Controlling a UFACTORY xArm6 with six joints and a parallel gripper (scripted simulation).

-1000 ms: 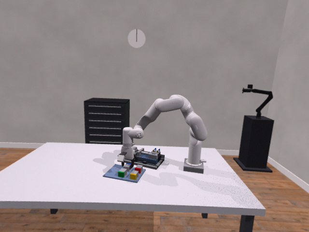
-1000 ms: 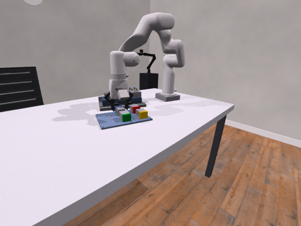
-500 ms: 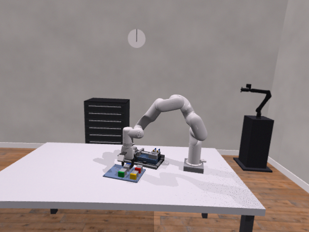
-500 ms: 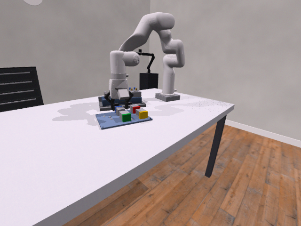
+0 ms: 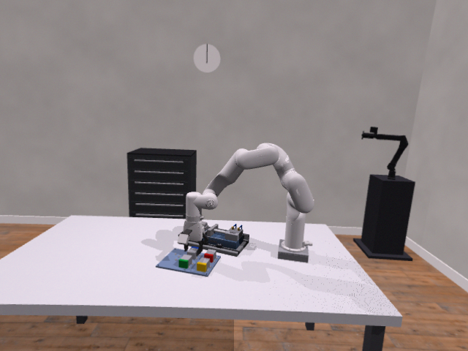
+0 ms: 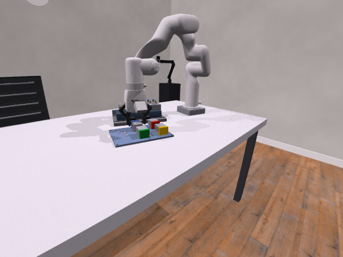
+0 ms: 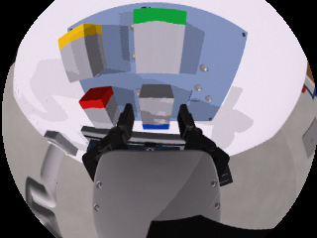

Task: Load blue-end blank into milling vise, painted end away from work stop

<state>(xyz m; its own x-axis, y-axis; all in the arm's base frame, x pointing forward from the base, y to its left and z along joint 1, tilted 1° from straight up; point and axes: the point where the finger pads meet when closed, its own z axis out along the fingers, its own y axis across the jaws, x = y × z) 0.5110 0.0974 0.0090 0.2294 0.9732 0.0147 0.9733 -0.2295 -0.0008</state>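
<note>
Right now the blue-ended blank is 2 cm below my hand. Round my hand: infeed plate 1 cm ahead, 4 cm to the left, 4 cm below; green-ended blank 2 cm ahead, 9 cm to the left, 2 cm below; red-ended blank 9 cm behind, 2 cm to the left, 2 cm below.
</note>
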